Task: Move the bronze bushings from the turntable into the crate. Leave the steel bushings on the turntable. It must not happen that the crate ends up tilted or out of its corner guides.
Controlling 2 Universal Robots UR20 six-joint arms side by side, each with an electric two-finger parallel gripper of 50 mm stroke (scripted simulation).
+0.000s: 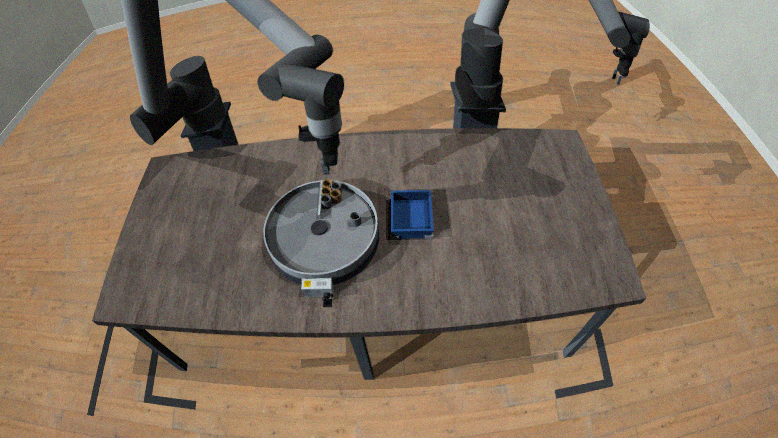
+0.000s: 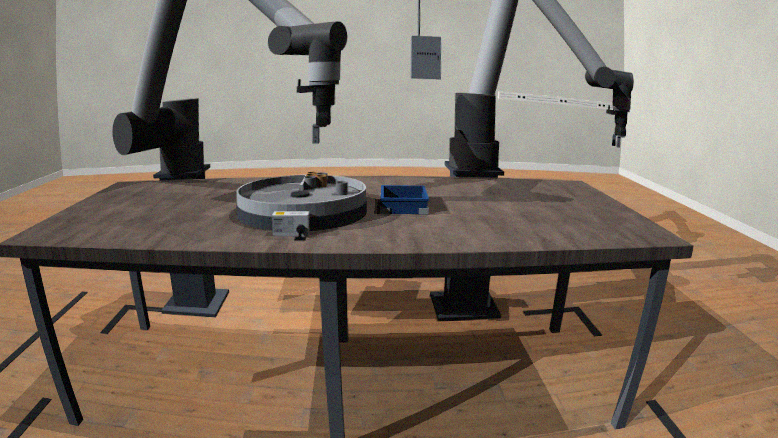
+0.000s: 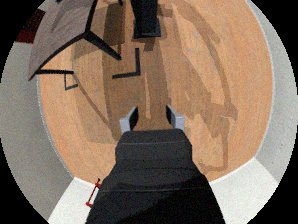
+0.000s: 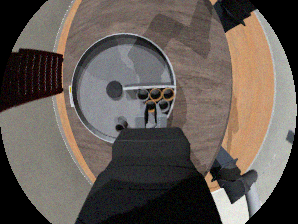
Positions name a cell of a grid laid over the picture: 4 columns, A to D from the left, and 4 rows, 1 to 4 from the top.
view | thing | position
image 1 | blue crate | C2
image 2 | my right gripper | B2
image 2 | blue crate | C2
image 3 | my left gripper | C2
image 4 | my right gripper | C2
